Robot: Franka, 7 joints.
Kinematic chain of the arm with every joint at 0, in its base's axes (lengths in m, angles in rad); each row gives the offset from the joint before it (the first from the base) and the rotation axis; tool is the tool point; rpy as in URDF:
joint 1: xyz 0 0 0.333 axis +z
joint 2: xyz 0 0 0 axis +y
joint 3: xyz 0 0 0.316 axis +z
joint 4: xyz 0.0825 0 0 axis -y
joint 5: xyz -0.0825 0 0.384 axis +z
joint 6: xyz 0 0 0 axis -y
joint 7: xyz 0.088 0 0 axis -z
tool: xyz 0 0 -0.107 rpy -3.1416 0 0
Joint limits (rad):
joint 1: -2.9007..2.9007
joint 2: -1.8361..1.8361
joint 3: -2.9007..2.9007
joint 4: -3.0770..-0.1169
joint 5: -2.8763..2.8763
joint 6: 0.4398..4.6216
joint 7: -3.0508..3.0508
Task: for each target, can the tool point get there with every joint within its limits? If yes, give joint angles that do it. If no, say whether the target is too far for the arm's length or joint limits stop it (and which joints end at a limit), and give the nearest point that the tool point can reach.
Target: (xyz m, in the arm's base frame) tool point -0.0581 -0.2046 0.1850
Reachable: yes | joints -1.3356 0.6214 -0.3738 -2.5017 -0.0762 0.7712 1.9911
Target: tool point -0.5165 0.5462 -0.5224
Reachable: no: too far | nearest point -0.3991 0.4220 -0.2696 | short by 0.305 m
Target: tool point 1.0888 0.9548 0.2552
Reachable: no: too far | nearest point 0.6441 0.5648 0.2870 | short by 0.592 m
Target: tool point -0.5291 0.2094 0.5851
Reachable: yes | joints -1.9108 0.6495 -1.8578 -1.9486 -0.0952 2.3589 -2.1468
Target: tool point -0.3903 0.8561 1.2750
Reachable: no: too far | nearest point -0.2515 0.5516 0.9400 | short by 0.473 m
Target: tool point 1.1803 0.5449 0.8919
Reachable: no: too far | nearest point 0.7156 0.3304 0.6718 | short by 0.557 m
